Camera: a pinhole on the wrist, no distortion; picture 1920 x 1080 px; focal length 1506.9 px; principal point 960.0 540.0 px. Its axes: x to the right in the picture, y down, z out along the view. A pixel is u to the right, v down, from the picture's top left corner.
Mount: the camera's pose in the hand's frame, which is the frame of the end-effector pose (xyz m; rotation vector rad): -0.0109 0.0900 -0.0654 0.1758 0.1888 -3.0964
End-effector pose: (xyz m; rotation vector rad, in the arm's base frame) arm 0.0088 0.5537 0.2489 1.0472 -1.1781 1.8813
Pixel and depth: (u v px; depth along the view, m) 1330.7 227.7 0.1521
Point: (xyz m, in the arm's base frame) -0.0245 0.4309 0.1742
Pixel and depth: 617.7 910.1 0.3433
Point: 0.0979 0.3188 0.3632
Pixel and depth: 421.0 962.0 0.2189
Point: 0.0266 0.4172 0.3280
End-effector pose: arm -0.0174 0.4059 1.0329 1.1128 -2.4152 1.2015
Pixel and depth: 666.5 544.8 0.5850
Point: 0.0094 -0.0041 0.7043
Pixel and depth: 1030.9 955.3 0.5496
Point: 0.1949 0.0606 0.7719
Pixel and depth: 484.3 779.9 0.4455
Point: -0.0034 0.0611 0.8476
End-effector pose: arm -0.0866 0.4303 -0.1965 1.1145 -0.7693 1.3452
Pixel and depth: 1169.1 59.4 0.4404
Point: -0.2082 0.0142 -0.1587
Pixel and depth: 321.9 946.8 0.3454
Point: 0.0128 0.2092 -0.0182
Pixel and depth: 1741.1 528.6 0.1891
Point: -0.1480 0.2751 -0.2689
